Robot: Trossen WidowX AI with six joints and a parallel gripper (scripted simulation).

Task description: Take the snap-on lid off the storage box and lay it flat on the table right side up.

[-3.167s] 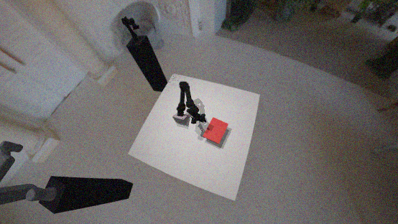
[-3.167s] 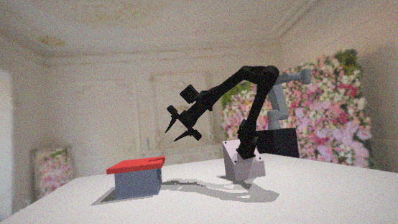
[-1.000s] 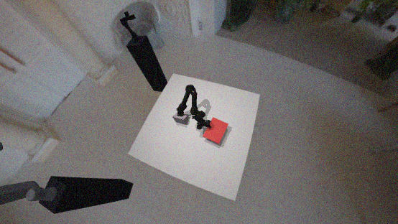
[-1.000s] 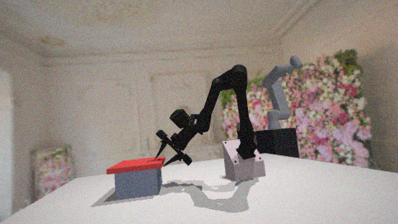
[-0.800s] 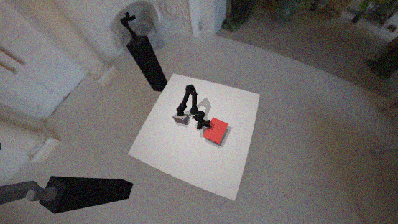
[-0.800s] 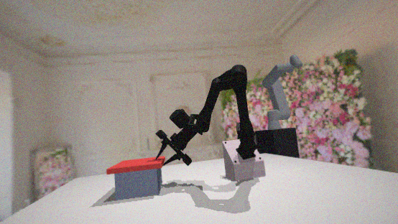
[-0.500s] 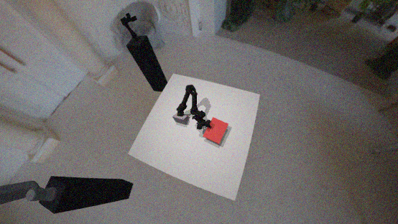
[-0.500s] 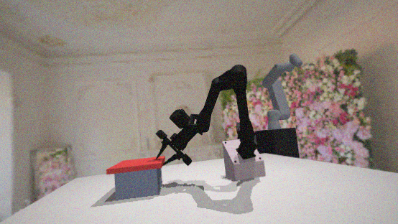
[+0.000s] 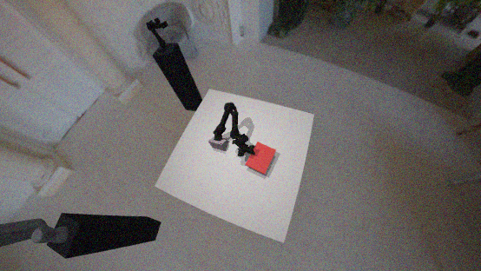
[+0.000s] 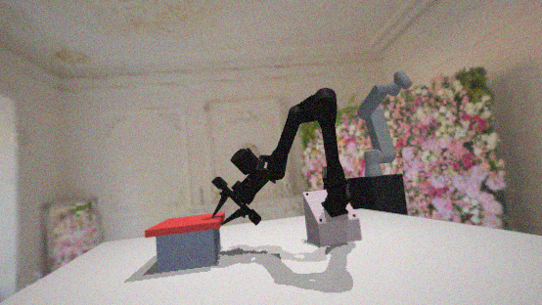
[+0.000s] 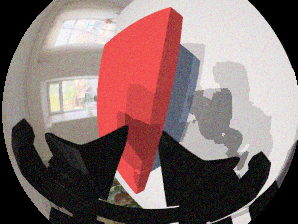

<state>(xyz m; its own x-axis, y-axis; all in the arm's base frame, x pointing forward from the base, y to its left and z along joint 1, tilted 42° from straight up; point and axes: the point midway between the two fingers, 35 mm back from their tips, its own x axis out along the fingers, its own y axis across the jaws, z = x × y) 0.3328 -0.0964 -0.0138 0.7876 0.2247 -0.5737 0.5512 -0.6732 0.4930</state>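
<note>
Now: the red lid 7 cm ahead of my gripper tip, 2 cm to the right of it and 1 cm above it. From my gripper tip the other things lie so: storage box: 7 cm ahead, 5 cm below, 2 cm to the right.
</note>
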